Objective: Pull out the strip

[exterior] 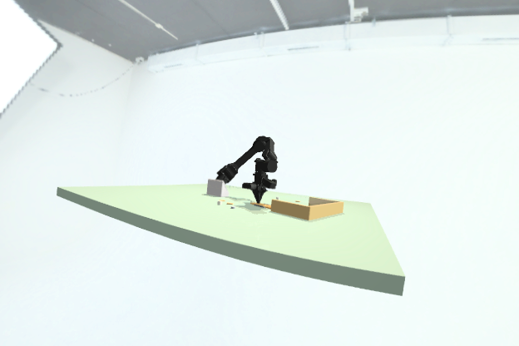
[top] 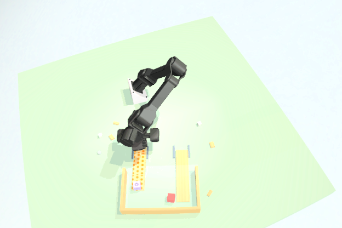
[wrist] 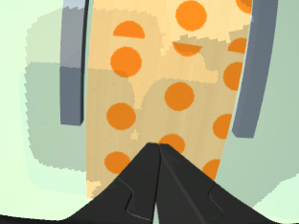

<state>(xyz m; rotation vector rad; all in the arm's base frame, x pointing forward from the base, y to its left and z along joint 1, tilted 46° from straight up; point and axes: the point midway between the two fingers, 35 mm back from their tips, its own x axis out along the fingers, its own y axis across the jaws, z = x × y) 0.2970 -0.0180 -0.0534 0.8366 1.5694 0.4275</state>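
My gripper tip is now 9 cm short of the dotted strip and 3 cm to the left of it. Round my gripper tip: plain strip (20 cm ahead, 14 cm to the left).
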